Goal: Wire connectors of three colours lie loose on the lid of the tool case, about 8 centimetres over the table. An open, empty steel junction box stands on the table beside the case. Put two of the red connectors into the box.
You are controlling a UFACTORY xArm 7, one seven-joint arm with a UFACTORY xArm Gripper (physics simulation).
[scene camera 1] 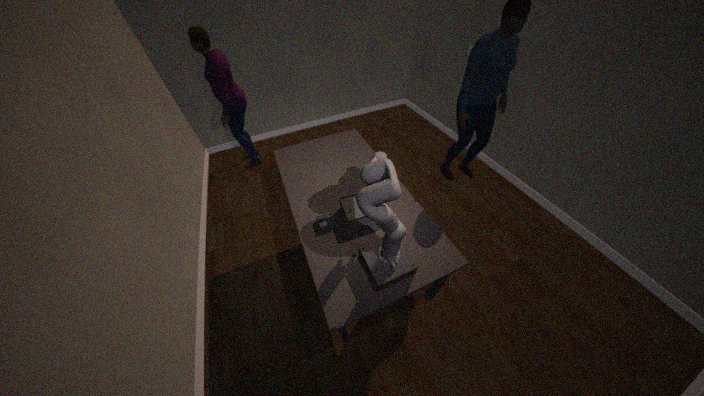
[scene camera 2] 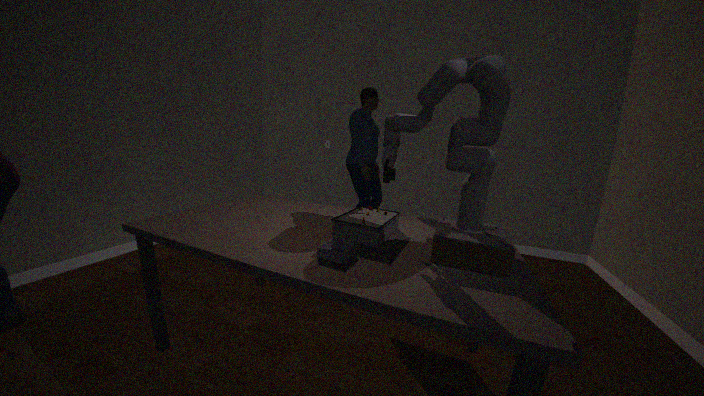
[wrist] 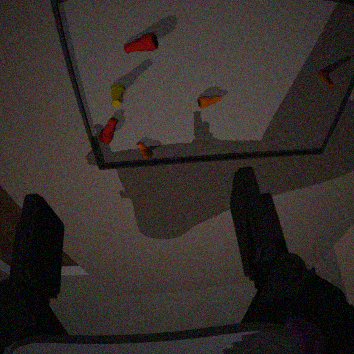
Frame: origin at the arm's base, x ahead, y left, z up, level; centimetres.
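Where they show: gripper, between the fingertips: (scene camera 2: 388,181) (wrist: 138,198); arm's base, origin of its link: (scene camera 1: 388,253) (scene camera 2: 467,229).
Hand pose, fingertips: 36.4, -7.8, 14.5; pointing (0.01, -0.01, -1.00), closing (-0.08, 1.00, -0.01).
Observation:
Each offset is from my fingertips to the centre of the thing, as dx, dy, dz. Level surfaces: height alone.
The tool case @[+6.4, +8.3, -20.0] (scene camera 2: 352,235) stands on the table, with connectors lying on its lid (scene camera 1: 350,212) (wrist: 210,157). In the wrist view, one red connector @[+0.5, +0.0, -15.4] (wrist: 142,43) lies near the upper left of the lid and another red connector @[+10.3, -4.0, -15.4] (wrist: 108,131) lies near its lower left corner. A yellow connector @[+5.4, -2.5, -14.8] (wrist: 117,94) lies between them. Orange connectors @[+7.2, +6.4, -15.6] (wrist: 209,101) @[+14.0, -0.6, -15.6] (wrist: 145,150) @[+3.6, +18.5, -14.9] (wrist: 326,78) lie apart. My gripper (scene camera 2: 389,178) (wrist: 138,198) is wide open and empty, well above the lid's level. The steel junction box @[+5.3, +36.7, -22.4] (scene camera 1: 322,225) (scene camera 2: 338,257) stands beside the case; its inside is too dark to read.
The arm's base block (scene camera 1: 387,270) (scene camera 2: 472,254) stands on the table @[dz -24.3] (scene camera 1: 320,162) (scene camera 2: 215,225). A person in purple (scene camera 1: 225,82) and a person in blue (scene camera 1: 487,70) (scene camera 2: 364,135) stand beyond the table. Dark shadows fall around the case and box.

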